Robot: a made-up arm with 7 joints.
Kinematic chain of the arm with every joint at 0, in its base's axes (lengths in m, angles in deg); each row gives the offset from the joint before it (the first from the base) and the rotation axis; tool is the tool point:
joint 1: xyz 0 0.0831 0 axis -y
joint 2: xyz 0 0.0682 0 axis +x
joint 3: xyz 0 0 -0.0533 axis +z
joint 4: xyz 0 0 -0.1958 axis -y
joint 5: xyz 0 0 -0.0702 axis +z
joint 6: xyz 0 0 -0.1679 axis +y
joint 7: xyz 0 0 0 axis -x
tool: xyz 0 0 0
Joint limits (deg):
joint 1: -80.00..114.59
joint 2: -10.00..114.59
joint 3: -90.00..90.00
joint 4: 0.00..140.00
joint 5: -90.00..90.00
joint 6: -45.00..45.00
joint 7: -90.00..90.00
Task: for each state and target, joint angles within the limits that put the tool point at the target. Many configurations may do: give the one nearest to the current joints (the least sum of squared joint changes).
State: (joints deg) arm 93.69 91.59 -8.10 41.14 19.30 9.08 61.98
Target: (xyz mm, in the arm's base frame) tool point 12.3 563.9 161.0
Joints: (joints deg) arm 91.89 98.98 -27.00 49.16 19.30 9.08 61.98
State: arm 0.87 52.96 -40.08 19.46 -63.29 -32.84 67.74
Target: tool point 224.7 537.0 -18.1
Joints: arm 38.73 76.30 -19.79 47.04 -63.29 -32.84 67.74
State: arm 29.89 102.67 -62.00 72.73 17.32 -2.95 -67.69
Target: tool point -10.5 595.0 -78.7
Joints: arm -7.60 101.63 -90.00 44.62 17.32 -2.95 -67.69
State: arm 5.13 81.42 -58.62 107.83 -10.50 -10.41 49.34
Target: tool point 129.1 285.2 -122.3
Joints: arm 9.20 98.97 -56.09 125.68 -10.50 -10.41 49.34
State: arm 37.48 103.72 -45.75 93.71 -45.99 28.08 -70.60
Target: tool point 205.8 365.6 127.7
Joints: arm 60.95 86.73 -26.50 96.85 -45.99 28.08 -70.60
